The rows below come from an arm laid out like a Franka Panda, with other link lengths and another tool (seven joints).
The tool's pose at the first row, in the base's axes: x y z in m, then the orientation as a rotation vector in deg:
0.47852, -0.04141, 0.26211, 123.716, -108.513, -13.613
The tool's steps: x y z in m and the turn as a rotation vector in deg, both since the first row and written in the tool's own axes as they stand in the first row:
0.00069, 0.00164, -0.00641, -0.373, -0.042, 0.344
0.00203, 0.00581, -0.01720, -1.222, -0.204, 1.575
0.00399, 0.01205, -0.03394, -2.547, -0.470, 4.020
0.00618, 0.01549, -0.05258, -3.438, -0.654, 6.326
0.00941, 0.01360, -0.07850, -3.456, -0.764, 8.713
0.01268, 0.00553, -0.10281, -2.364, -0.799, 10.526
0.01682, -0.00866, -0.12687, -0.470, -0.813, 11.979
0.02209, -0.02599, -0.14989, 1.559, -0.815, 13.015
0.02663, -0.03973, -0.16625, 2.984, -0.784, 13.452
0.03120, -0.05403, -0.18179, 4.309, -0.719, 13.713
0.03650, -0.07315, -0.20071, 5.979, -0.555, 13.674
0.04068, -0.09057, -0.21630, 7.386, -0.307, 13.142
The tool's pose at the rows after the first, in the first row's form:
0.47892, -0.04173, 0.26874, 123.144, -108.697, -13.928
0.47829, -0.04262, 0.28034, 121.410, -109.601, -14.627
0.47750, -0.04386, 0.29825, 118.156, -111.494, -15.617
0.47996, -0.04483, 0.31715, 115.270, -113.372, -16.147
0.48971, -0.04558, 0.34144, 112.796, -115.716, -15.810
0.50486, -0.04578, 0.36235, 111.555, -118.063, -14.526
0.52585, -0.04615, 0.38124, 111.135, -120.496, -12.565
0.54966, -0.04736, 0.39825, 111.201, -122.598, -10.523
0.56805, -0.04883, 0.40995, 111.539, -123.781, -9.094
0.58673, -0.05035, 0.42070, 111.994, -124.719, -7.740
0.61105, -0.05172, 0.43327, 112.949, -125.502, -5.998
0.63265, -0.05248, 0.44312, 114.280, -125.616, -4.493

